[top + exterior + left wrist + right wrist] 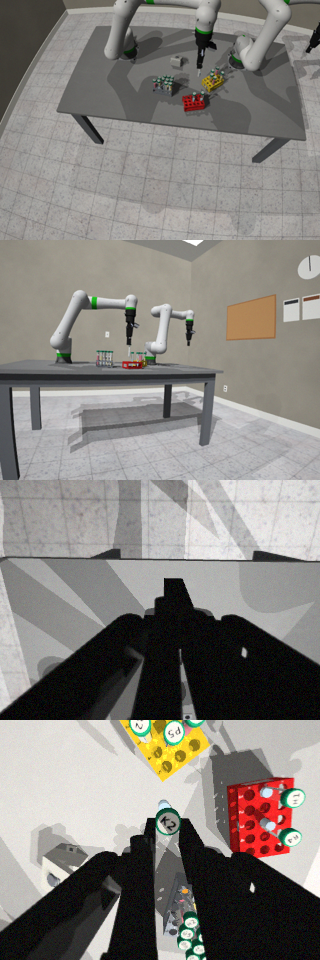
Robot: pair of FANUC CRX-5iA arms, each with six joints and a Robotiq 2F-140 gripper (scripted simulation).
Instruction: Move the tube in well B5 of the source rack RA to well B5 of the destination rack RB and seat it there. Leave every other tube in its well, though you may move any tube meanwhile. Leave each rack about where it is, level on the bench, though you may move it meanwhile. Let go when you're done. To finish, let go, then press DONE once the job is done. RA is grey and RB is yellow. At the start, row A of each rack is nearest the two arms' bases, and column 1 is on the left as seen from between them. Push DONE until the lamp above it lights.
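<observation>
The green-capped tube marked k2 lies 8 cm below my right hand and 1 cm to the left of it. Round my right hand: green-capped tube marked h1: 16 cm ahead, 15 cm below, 4 cm to the left; green-capped tube marked r4: 17 cm ahead, 15 cm below, 2 cm to the right; yellow rack RB: 19 cm below, 11 cm to the left, 2 cm behind.
</observation>
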